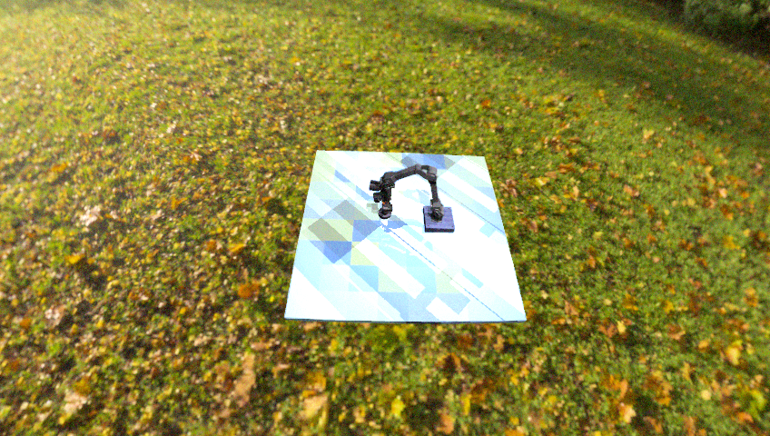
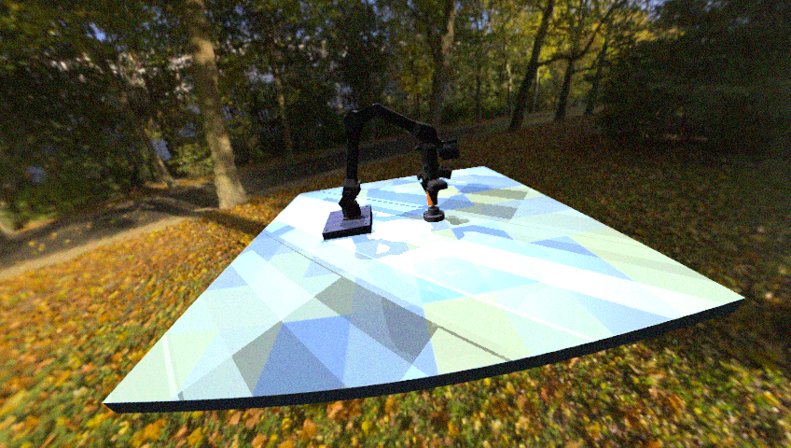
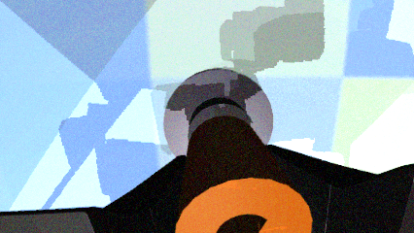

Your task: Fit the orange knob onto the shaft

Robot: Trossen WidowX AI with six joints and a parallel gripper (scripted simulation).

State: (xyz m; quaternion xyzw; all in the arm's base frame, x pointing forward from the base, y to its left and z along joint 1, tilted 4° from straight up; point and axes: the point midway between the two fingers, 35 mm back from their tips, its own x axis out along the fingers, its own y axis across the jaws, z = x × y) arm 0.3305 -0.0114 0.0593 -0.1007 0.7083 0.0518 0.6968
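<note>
Right now my gripper tip is 2 cm below the orange knob. Also, from my gripper tip: round pedestal 4 cm below.
</note>
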